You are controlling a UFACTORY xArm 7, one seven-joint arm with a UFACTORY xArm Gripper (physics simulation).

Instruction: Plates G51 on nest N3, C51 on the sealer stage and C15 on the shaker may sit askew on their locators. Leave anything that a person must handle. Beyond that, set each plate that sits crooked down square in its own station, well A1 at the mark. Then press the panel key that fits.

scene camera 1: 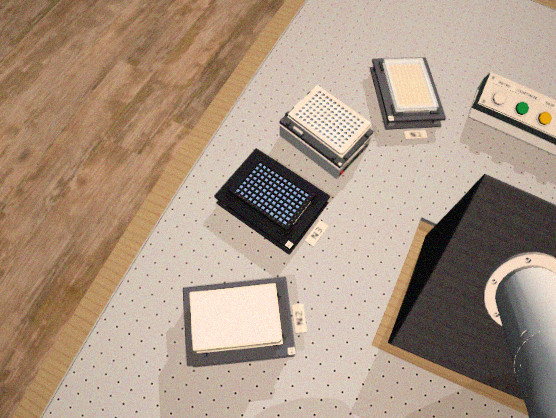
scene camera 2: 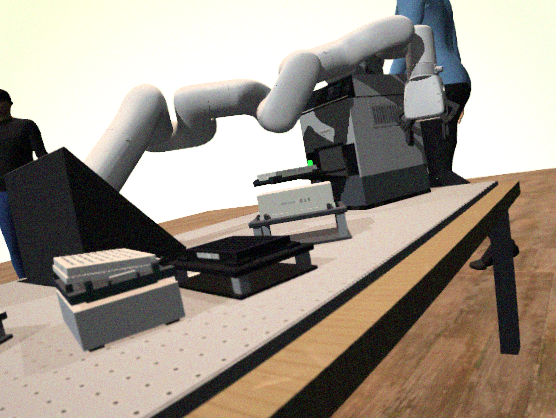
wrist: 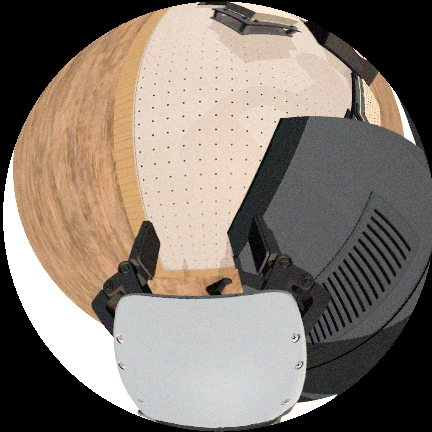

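Observation:
My gripper (scene camera 2: 428, 135) (wrist: 201, 229) is open and empty, high beside the sealer (scene camera 2: 390, 135) (wrist: 340, 200), away from the plates. Black plate G51 (scene camera 1: 274, 192) (scene camera 2: 240, 247) lies on nest N3 (scene camera 1: 235, 200) (scene camera 2: 270, 264); whether it is fully seated is hard to tell. White plate C15 (scene camera 1: 330, 120) (scene camera 2: 105, 262) is on the shaker (scene camera 1: 307, 147) (scene camera 2: 125, 310) and looks slightly tilted against its top in scene camera 2. Plate C51 (scene camera 2: 285, 173) is seen edge-on on the sealer stage; its seating is unclear. The key panel (scene camera 1: 510, 95) has white, green and yellow keys.
A white plate (scene camera 1: 236, 317) (scene camera 2: 295, 200) is on nest N2 (scene camera 1: 289, 330). A clear-edged plate (scene camera 1: 411, 85) is on nest N1 (scene camera 1: 380, 100). The dark arm base block (scene camera 1: 450, 250) (scene camera 2: 45, 215) stands nearby. A person in blue (scene camera 2: 452, 55) stands behind the sealer, another (scene camera 2: 17, 135) at left.

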